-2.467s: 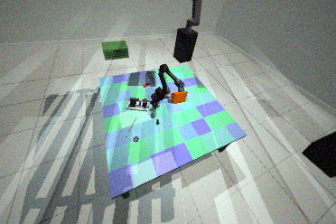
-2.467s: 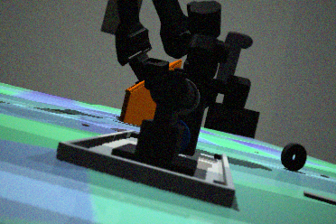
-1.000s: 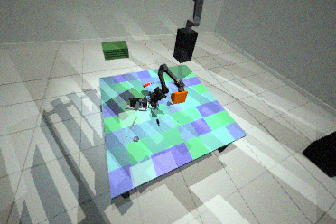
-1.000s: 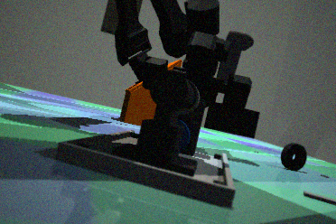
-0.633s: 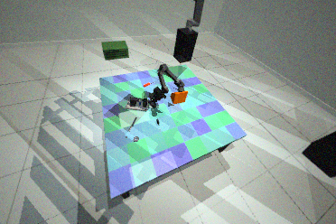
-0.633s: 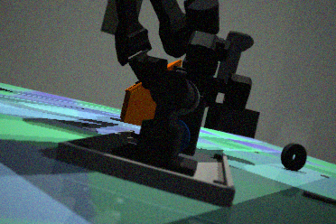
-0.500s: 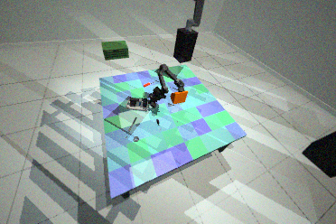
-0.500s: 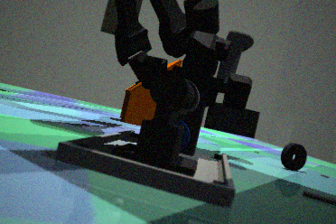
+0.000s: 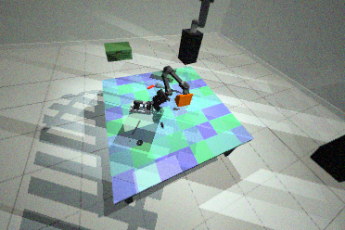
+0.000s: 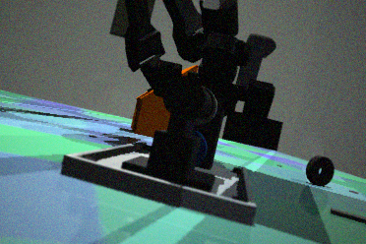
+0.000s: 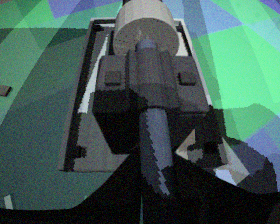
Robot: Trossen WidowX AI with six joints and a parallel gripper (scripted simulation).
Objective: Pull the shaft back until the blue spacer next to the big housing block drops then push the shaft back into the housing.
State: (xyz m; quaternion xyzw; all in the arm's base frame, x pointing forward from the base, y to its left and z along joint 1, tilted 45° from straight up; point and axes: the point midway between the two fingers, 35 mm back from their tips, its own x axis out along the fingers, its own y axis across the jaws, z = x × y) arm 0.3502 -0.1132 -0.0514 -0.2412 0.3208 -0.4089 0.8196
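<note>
Now: the dark shaft 50 mm ahead of my gripper tip, 30 mm to the right of it and 30 mm above it. Also, from my gripper tip: blue spacer (70 mm ahead, 50 mm to the right, 20 mm below); then light grey spacer (60 mm ahead, 40 mm to the right, 30 mm above).
</note>
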